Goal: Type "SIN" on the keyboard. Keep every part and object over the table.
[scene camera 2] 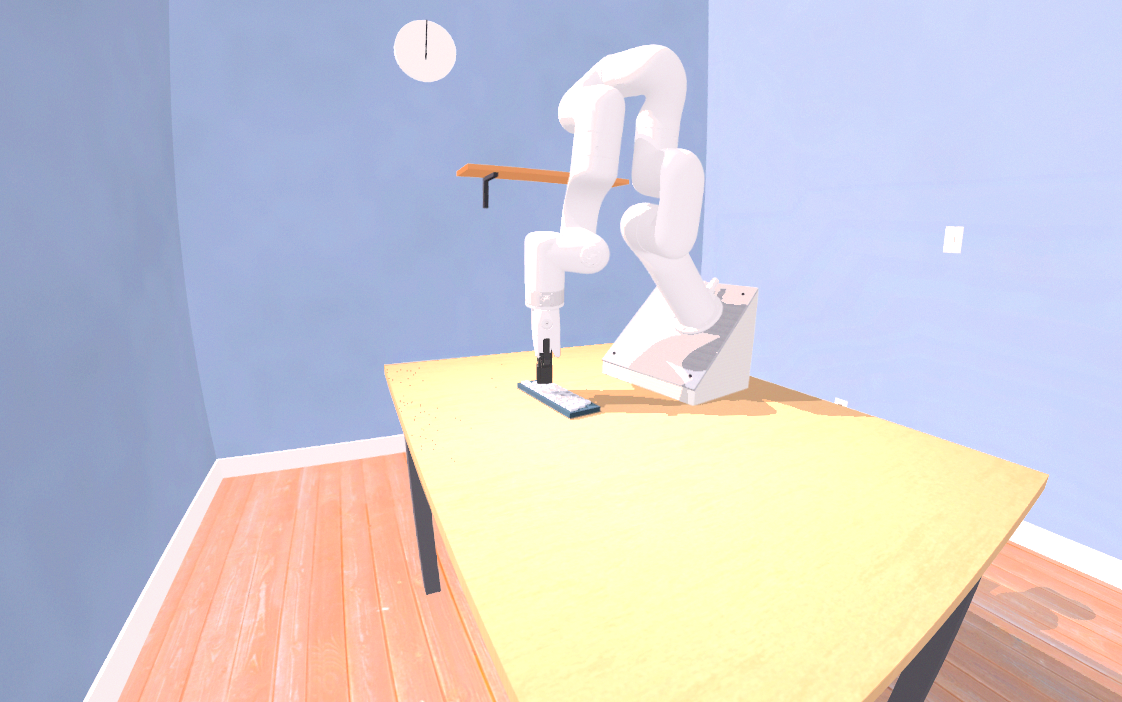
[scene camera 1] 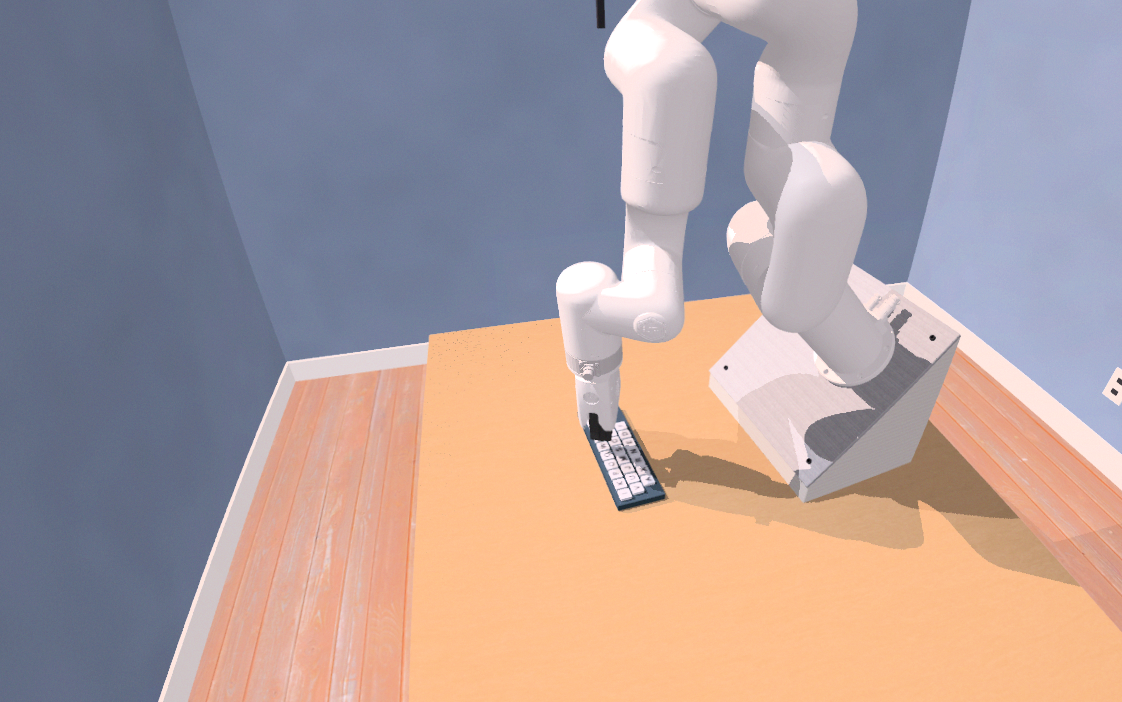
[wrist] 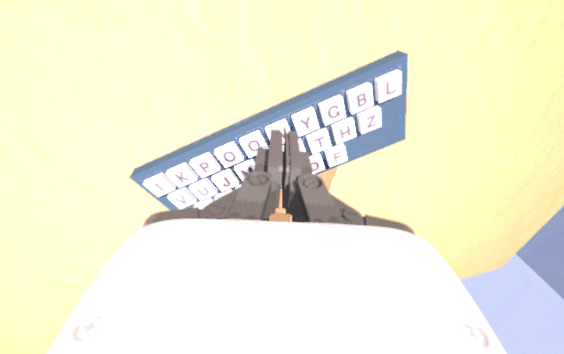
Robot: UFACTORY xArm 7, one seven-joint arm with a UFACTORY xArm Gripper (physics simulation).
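Frame: origin at the arm's base, x back, y down, z right, level; millimetres.
Where they show: gripper, between the fingertips: [scene camera 2: 544, 382] [scene camera 1: 601, 436] [wrist: 282, 150]; arm's base, origin of its link: [scene camera 2: 697, 314] [scene camera 1: 854, 348].
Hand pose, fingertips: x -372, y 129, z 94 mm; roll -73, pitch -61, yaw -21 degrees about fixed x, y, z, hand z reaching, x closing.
Things, the pixels of their top centre, and the offset from my fingertips. Level surfaces: height alone.
- top-row key, centre of its top: [wrist: 279, 135] [scene camera 1: 603, 445] dy +22, dx +2, dz +2 mm
- Y key, centre of its top: [wrist: 306, 123] dy +22, dx +3, dz +22 mm
- I key, centre of its top: [wrist: 159, 187] [scene camera 1: 624, 493] dy +22, dx -3, dz -102 mm
- wooden table, height of its surface: dy +40 mm
A dark blue keyboard [scene camera 1: 642, 501] [scene camera 2: 584, 412] [wrist: 392, 125] with white letter keys lies flat on the table. My gripper [scene camera 1: 601, 437] [scene camera 2: 543, 381] [wrist: 282, 150] is shut and empty, pointing down over the keyboard's far half. In the wrist view its tips overlap a top-row key [wrist: 274, 125] just left of the Y key [wrist: 305, 121]; that key's letter is partly covered. The I key [wrist: 159, 185] is at the left end of the top row. An S key cannot be made out; the fingers hide several lower-row keys. Contact between tips and keys cannot be told.
The wooden table [scene camera 1: 529, 596] [scene camera 2: 661, 529] carries the arm's slanted white base [scene camera 1: 901, 438] [scene camera 2: 732, 355], to the right of the keyboard. The table's left edge is left of the keyboard. A wall shelf [scene camera 2: 521, 173] is behind the arm.
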